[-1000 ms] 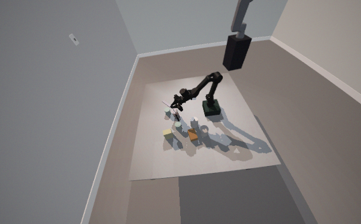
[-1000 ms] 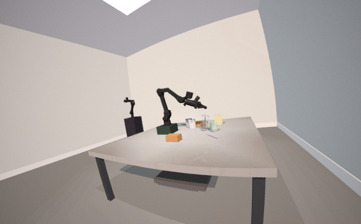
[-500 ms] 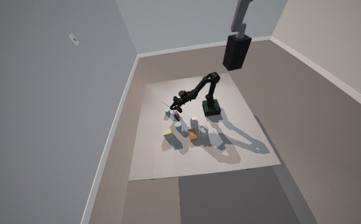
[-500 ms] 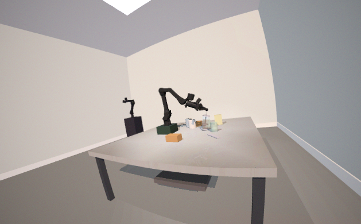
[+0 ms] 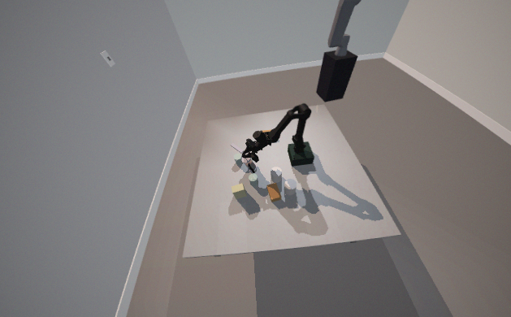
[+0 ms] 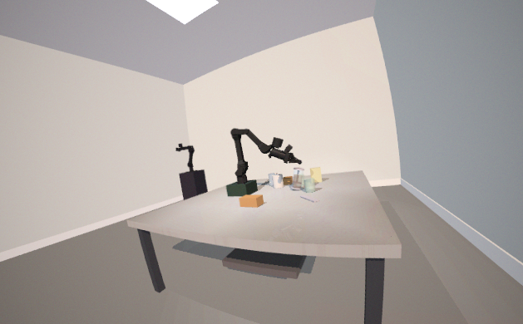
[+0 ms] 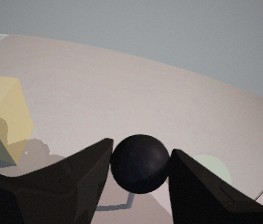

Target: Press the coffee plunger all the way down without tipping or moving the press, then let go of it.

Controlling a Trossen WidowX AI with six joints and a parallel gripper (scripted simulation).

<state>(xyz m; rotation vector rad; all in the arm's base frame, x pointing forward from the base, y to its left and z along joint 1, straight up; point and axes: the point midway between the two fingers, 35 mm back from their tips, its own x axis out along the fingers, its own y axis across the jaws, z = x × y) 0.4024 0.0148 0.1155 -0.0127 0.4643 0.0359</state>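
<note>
Right now my gripper tip is 3 cm past the coffee press, 1 cm to the right of it and 9 cm above it.
</note>
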